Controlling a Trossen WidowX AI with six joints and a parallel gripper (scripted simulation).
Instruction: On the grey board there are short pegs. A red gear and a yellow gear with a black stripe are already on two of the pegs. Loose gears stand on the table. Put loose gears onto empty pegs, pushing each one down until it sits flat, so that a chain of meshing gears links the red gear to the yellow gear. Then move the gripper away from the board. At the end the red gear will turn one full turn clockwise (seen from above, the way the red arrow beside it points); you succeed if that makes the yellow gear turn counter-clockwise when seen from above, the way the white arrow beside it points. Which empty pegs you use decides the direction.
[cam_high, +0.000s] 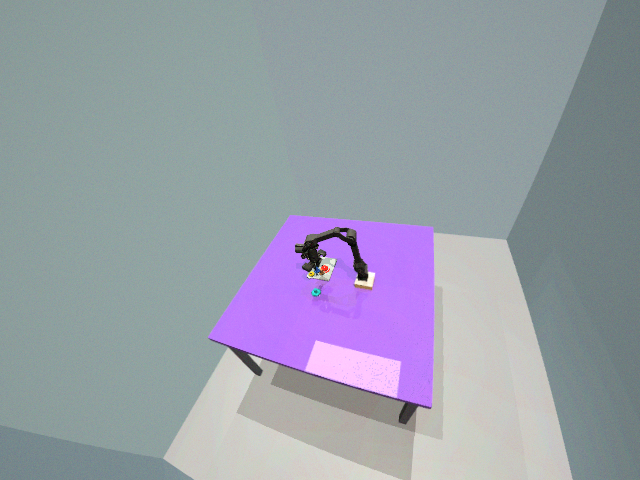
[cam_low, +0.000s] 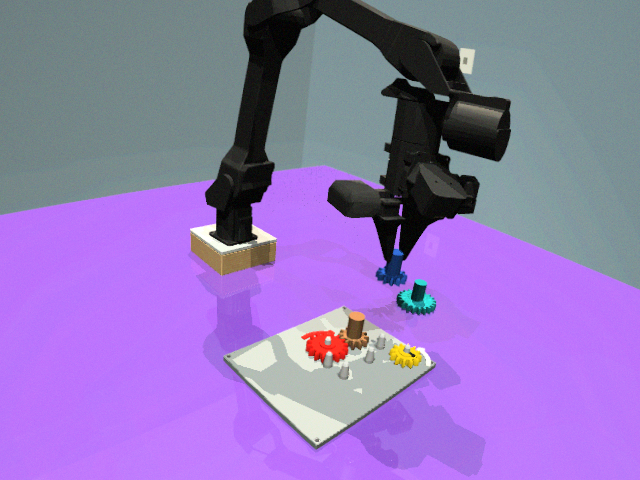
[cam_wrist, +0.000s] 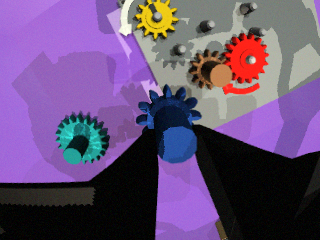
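Now: gripper tip 90 mm above the brown gear, 50 mm to the left of it and 10 mm past it. Round my gripper tip: blue gear: 10 mm below; then red gear: 100 mm to the right, 100 mm below, 10 mm behind; then yellow gear: 100 mm below, 60 mm ahead, 30 mm to the right.
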